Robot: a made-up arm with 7 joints.
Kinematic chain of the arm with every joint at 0, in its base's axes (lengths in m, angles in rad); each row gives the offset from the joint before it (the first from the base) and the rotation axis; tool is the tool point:
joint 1: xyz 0 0 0 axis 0 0.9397 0.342
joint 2: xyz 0 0 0 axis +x
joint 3: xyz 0 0 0 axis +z
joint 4: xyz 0.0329 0 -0.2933 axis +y
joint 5: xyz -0.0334 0 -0.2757 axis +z
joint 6: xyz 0 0 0 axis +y
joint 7: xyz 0 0 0 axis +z
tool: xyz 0 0 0
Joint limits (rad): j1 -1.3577..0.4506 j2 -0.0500..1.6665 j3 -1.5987..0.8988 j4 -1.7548..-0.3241 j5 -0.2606..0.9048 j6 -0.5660..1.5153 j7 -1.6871..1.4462
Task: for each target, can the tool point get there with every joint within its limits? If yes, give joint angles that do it. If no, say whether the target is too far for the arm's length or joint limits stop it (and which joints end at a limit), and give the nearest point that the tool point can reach.
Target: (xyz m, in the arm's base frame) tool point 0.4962 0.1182 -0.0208
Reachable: yes | joints -0.8714 0.5424 0.0789 -1.1748 0.3263 0.7717 -0.4171
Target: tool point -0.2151 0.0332 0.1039
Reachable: no: joint limits stop it (at a limit: joint 1, joint 2, joint 3, joint 4) | nearest point -0.1212 0.2314 0.3223 | short by 0.310 m
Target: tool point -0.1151 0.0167 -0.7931
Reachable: no: too far | nearest point -0.0822 0.0119 -0.5662 | short by 0.229 m
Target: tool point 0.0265 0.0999 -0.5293
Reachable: yes | joints 0.0462 0.6214 -1.3491 -0.9207 0.1486 -0.3277 0.0297
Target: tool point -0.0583 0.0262 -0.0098
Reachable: no: joint limits stop it (at a limit: joint 1, joint 3, joint 4) | nearest point -0.1688 0.2894 -0.2447 | short by 0.370 m
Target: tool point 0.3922 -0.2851 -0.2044
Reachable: yes | joints -1.0402 0.0871 -1.0941 -1.0456 0.1556 1.0910 -0.5337
